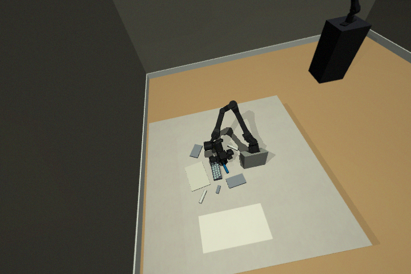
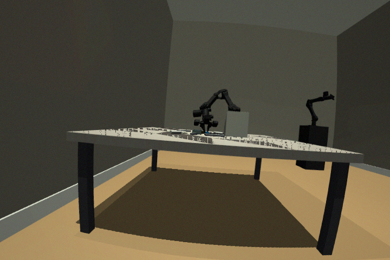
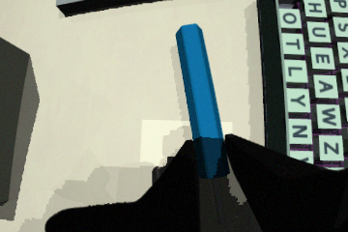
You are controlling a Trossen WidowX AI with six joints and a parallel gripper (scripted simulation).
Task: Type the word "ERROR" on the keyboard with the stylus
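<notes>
The blue stylus is right at my gripper tip. Also, from my gripper tip: grey block 140 mm to the left, 60 mm behind, 10 mm below; notepad 220 mm ahead, 50 mm to the left, 10 mm below.
</notes>
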